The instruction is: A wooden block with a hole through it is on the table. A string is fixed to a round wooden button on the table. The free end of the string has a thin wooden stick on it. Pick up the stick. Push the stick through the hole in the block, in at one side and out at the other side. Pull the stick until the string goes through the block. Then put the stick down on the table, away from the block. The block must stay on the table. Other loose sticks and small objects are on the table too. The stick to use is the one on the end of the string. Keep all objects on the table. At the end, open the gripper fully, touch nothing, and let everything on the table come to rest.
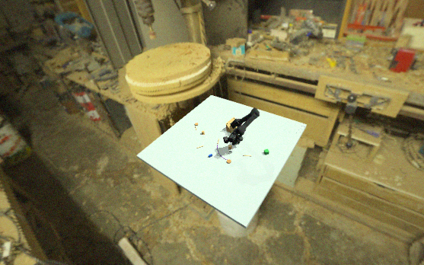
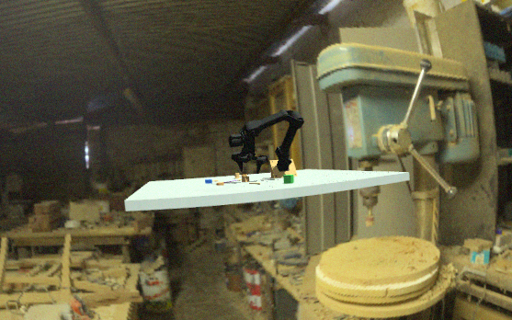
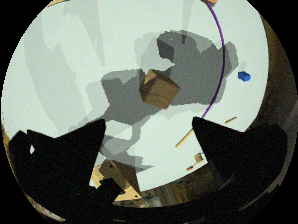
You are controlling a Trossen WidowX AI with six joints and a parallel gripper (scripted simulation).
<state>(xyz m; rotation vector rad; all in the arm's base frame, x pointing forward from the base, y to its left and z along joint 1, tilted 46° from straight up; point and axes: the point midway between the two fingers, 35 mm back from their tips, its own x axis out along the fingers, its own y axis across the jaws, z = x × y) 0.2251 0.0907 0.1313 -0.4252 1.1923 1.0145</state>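
My gripper tip is 3 cm above the wooden block, 2 cm short of it and 1 cm to the right of it. The rest, counted from my gripper tip: round wooden button: 17 cm ahead, 10 cm to the left, 4 cm below; then small blue piece: 22 cm ahead, 8 cm to the right, 4 cm below; then thin wooden stick: 15 cm to the right, 4 cm below, 3 cm ahead.
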